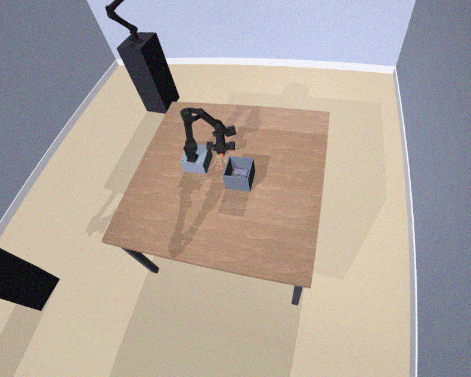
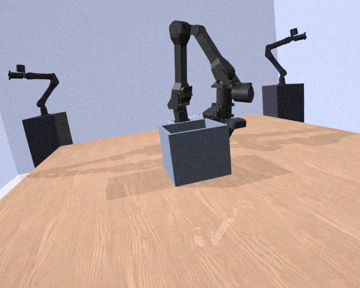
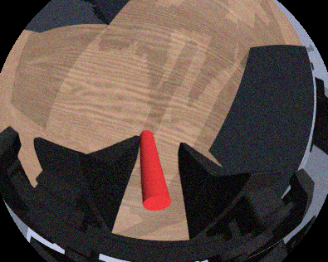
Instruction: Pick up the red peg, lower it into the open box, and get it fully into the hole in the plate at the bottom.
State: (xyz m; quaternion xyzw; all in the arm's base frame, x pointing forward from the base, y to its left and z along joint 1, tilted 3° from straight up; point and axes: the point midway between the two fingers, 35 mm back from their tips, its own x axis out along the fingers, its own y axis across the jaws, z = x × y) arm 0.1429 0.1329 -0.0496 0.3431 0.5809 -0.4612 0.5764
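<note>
Now: the plate 19 cm ahead of my gripper tip, 15 cm to the right of it and 2 cm above it. Round my gripper tip: red peg (1 cm to the left, 1 cm above).
</note>
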